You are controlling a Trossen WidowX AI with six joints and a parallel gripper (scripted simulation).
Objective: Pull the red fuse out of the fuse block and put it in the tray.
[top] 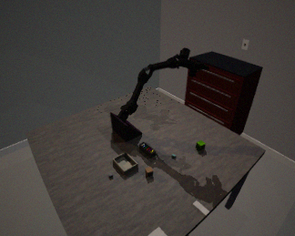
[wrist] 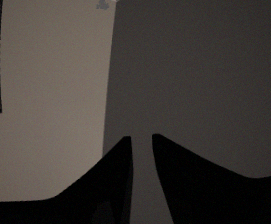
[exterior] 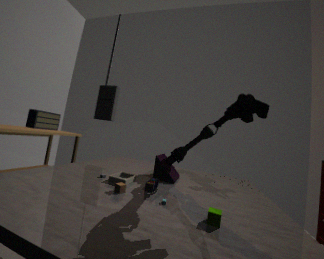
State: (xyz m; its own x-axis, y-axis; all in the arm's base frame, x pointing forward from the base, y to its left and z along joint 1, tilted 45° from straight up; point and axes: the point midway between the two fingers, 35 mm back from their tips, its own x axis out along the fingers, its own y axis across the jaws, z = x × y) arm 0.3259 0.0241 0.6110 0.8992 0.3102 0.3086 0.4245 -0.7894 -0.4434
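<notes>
My gripper tip is 8 cm past the red fuse, 49 cm to the left of it and 46 cm above it. From my gripper tip the other things lie so: purple fuse (7 cm behind, 49 cm to the right, 46 cm below); green cube (14 cm ahead, 21 cm to the right, 46 cm below); small cyan piece (6 cm ahead, 40 cm to the right, 47 cm below).
</notes>
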